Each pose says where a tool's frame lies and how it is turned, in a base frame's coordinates. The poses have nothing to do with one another.
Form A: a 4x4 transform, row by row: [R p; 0 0 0 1], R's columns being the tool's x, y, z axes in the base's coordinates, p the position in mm. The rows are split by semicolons.
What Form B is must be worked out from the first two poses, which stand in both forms.
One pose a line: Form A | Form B
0.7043 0.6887 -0.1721 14.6; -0.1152 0.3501 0.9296 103.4; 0.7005 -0.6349 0.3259 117.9; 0 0 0 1 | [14.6 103.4 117.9 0.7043 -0.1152 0.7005 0.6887 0.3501 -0.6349]
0.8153 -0.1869 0.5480 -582.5; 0.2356 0.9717 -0.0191 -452.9; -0.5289 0.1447 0.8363 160.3; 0 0 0 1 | [-582.5 -452.9 160.3 0.8153 0.2356 -0.5289 -0.1869 0.9717 0.1447]
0.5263 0.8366 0.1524 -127.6; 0.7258 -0.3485 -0.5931 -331.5; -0.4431 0.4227 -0.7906 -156.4; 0 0 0 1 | [-127.6 -331.5 -156.4 0.5263 0.7258 -0.4431 0.8366 -0.3485 0.4227]
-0.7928 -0.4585 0.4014 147.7; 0.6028 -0.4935 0.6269 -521.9; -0.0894 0.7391 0.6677 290.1; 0 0 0 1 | [147.7 -521.9 290.1 -0.7928 0.6028 -0.0894 -0.4585 -0.4935 0.7391]
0.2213 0.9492 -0.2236 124.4; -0.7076 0.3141 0.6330 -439.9; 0.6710 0.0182 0.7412 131.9; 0 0 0 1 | [124.4 -439.9 131.9 0.2213 -0.7076 0.6710 0.9492 0.3141 0.0182]
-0.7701 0.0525 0.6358 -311.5; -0.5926 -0.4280 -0.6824 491.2; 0.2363 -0.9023 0.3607 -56.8; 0 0 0 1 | [-311.5 491.2 -56.8 -0.7701 -0.5926 0.2363 0.0525 -0.4280 -0.9023]
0.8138 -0.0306 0.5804 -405.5; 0.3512 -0.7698 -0.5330 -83.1; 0.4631 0.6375 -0.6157 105.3; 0 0 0 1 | [-405.5 -83.1 105.3 0.8138 0.3512 0.4631 -0.0306 -0.7698 0.6375]
